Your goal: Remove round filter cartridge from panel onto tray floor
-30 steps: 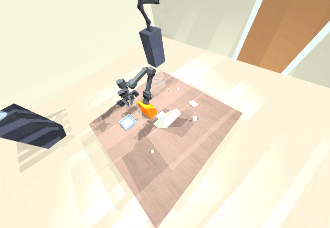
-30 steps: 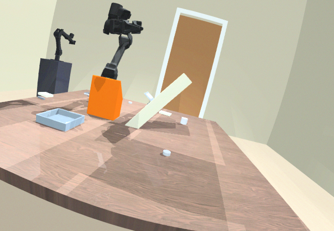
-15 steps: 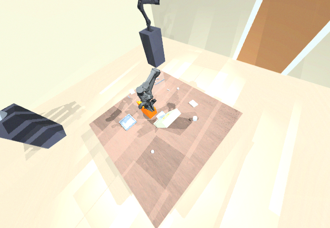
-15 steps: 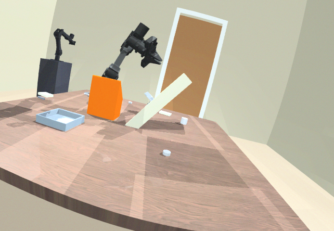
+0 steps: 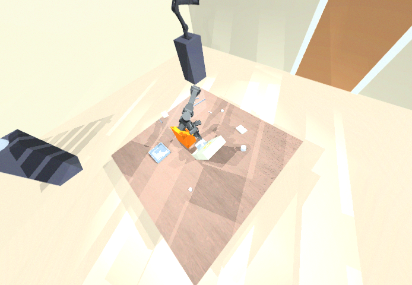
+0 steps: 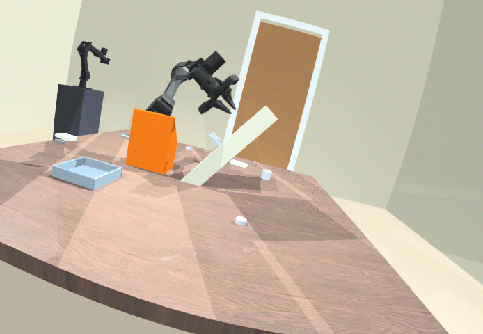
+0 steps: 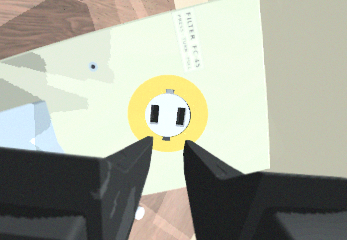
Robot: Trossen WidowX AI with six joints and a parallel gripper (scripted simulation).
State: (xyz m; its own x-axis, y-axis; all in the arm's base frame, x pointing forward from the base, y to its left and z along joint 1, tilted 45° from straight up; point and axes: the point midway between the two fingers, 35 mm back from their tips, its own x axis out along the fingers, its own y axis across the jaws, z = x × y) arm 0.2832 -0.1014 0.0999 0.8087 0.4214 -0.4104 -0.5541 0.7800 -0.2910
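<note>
My gripper tip is now 60 mm short of the round white filter cartridge and 40 mm above it. The rest, counted from my gripper tip: cream service panel 20 mm ahead, 120 mm below; light blue tray 370 mm behind, 280 mm to the right, 270 mm below.
</note>
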